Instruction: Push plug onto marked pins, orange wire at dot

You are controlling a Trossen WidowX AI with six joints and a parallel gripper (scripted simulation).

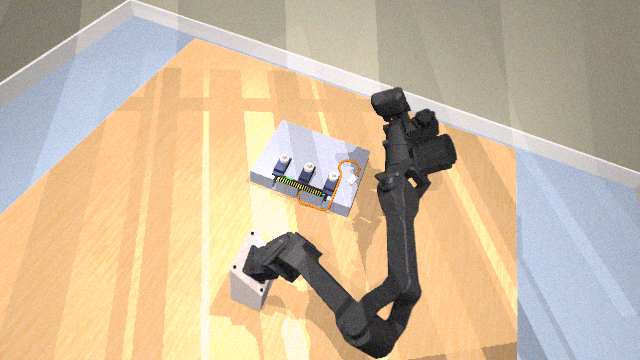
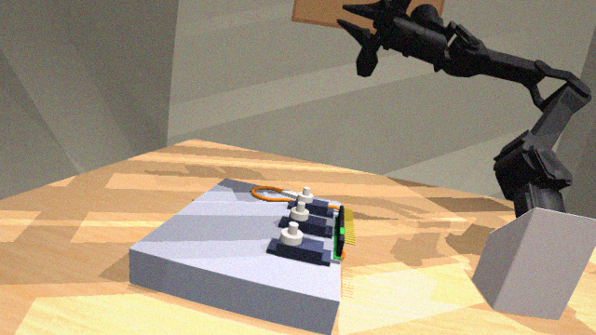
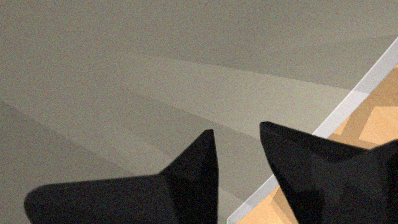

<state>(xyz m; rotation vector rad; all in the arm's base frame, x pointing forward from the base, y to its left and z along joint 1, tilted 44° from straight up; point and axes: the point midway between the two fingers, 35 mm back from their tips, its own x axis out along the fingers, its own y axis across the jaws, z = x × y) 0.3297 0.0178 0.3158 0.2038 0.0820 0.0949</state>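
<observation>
Now: the dark dot 32 cm below my gripper tip, 20 cm to the left of it and 5 cm behind it. The rest, counted from my gripper tip: grey holder 37 cm below, 15 cm to the left, 11 cm ahead; then green band 32 cm below, 21 cm to the left, 4 cm behind.
</observation>
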